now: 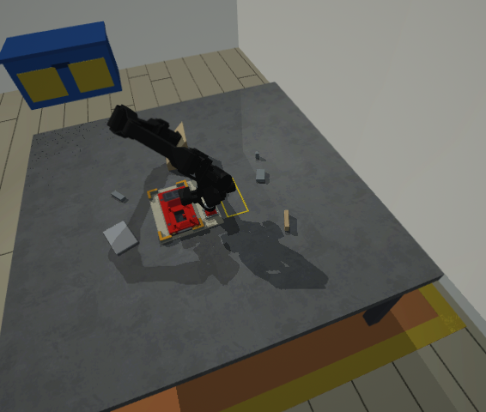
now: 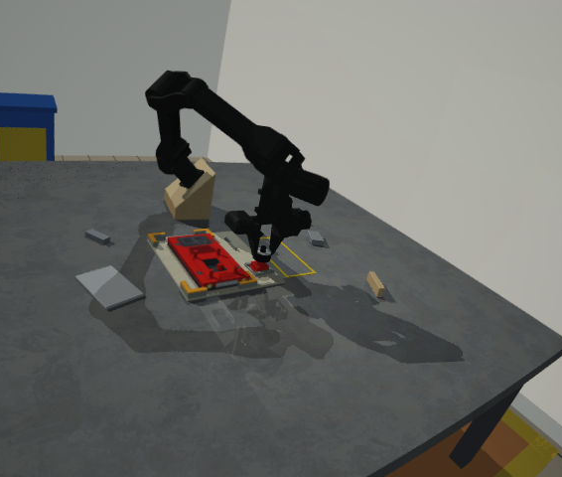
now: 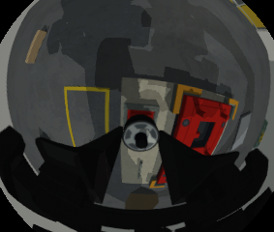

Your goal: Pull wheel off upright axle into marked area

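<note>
My gripper tip is 1 cm above the black axle. Round my gripper tip: wooden stick: 16 cm ahead, 22 cm to the left, 3 cm below; then grey plate: 5 cm behind, 32 cm to the right, 4 cm below; then black wheel: right at my gripper tip.
</note>
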